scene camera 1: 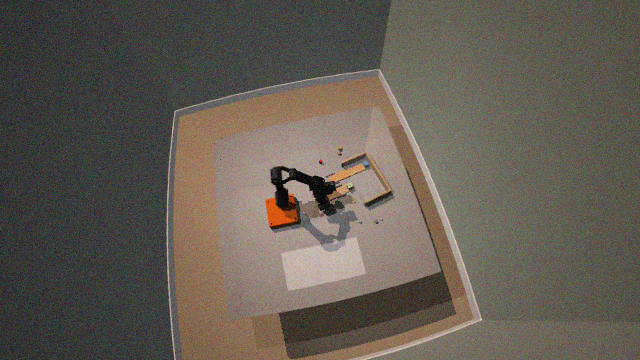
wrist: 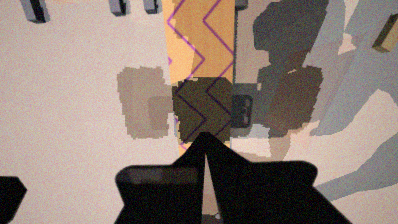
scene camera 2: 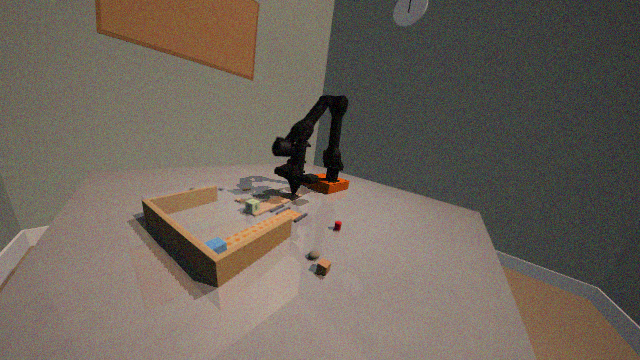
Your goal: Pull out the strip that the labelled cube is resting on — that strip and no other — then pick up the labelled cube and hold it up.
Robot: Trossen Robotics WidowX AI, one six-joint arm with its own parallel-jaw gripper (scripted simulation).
Labels:
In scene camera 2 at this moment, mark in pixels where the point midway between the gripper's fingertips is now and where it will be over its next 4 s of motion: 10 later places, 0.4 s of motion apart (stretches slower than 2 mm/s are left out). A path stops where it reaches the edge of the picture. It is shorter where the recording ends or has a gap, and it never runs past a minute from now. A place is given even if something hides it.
The gripper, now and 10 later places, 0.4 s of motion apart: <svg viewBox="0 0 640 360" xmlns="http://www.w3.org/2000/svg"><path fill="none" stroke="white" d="M293 194L295 193L297 191L295 185L287 185L278 186L268 188L259 191L258 195L258 202L258 205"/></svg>

